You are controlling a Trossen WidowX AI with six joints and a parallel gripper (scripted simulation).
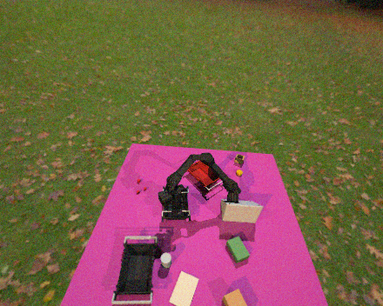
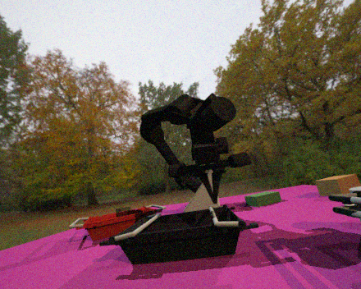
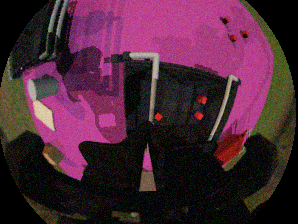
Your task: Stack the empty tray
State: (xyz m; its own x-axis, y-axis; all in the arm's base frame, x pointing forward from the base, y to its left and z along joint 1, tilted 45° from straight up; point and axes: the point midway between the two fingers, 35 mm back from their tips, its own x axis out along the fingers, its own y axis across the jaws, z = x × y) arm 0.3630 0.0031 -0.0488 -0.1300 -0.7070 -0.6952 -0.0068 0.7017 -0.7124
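My gripper tip is 210 mm past the red tray, 350 mm to the left of it and 40 mm above it. From my gripper tip the other things lie so: slab: 30 mm behind, 410 mm to the left, 80 mm below; green block: 350 mm behind, 230 mm to the left, 60 mm below; brown box: 270 mm behind, 510 mm to the left, 50 mm below.
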